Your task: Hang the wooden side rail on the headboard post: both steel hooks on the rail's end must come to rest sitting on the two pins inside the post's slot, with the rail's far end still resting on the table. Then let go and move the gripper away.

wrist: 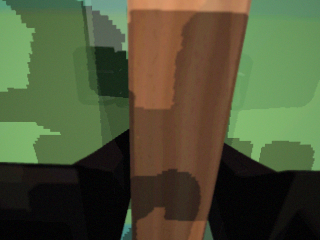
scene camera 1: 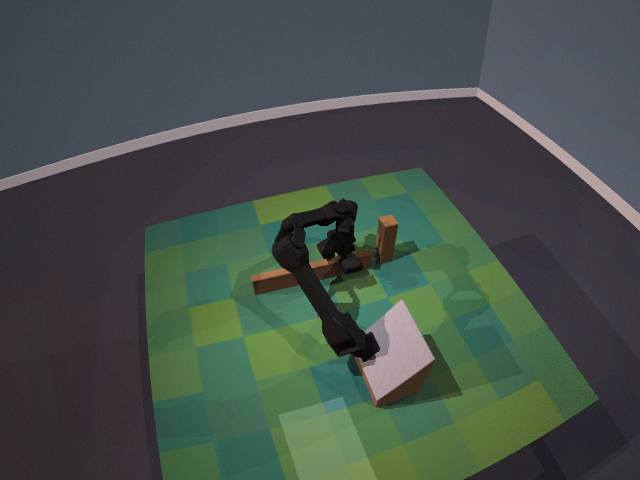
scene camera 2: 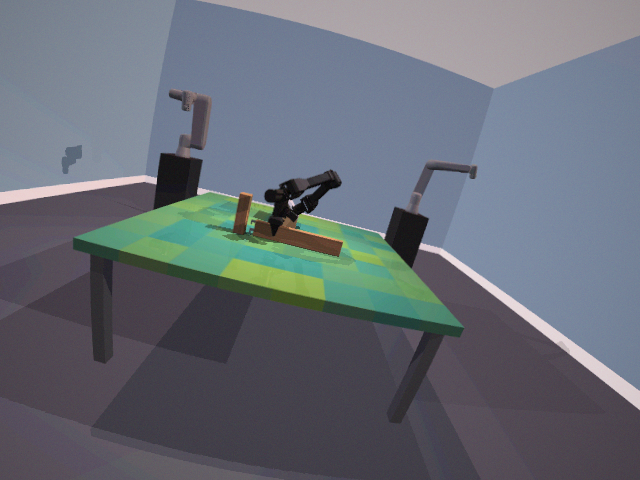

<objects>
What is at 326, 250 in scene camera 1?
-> My gripper.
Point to a wooden side rail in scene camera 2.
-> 287, 235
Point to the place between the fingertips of my gripper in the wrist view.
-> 166, 134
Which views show the wooden side rail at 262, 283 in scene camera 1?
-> The wrist view, scene camera 1 and scene camera 2: all of them.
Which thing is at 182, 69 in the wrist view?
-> A wooden side rail.
</objects>
